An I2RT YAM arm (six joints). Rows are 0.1 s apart.
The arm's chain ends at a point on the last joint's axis. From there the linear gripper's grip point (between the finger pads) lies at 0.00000 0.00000 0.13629 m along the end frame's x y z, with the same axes.
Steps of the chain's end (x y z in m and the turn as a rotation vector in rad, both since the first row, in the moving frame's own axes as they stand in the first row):
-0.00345 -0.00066 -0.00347 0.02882 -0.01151 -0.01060
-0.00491 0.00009 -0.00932 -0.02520 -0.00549 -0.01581
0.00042 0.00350 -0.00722 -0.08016 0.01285 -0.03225
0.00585 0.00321 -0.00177 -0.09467 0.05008 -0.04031
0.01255 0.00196 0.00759 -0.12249 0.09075 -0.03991
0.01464 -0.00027 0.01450 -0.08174 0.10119 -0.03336
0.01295 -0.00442 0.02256 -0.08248 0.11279 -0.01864
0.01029 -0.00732 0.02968 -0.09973 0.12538 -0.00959
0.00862 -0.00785 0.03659 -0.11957 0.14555 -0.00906
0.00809 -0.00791 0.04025 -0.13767 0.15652 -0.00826
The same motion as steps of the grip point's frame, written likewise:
-0.00504 -0.00458 -0.00354 0.02882 -0.01151 -0.01060
-0.00563 0.00353 -0.00937 -0.02520 -0.00549 -0.01581
0.00235 0.01438 -0.00767 -0.08016 0.01285 -0.03225
0.01292 0.01595 -0.00255 -0.09467 0.05008 -0.04031
0.02520 0.01834 0.00601 -0.12249 0.09075 -0.03991
0.02858 0.01061 0.01335 -0.08174 0.10119 -0.03336
0.02838 0.00664 0.02123 -0.08248 0.11279 -0.01864
0.02737 0.00613 0.02793 -0.09973 0.12538 -0.00959
0.02841 0.00826 0.03418 -0.11957 0.14555 -0.00906
0.02934 0.01063 0.03730 -0.13767 0.15652 -0.00826

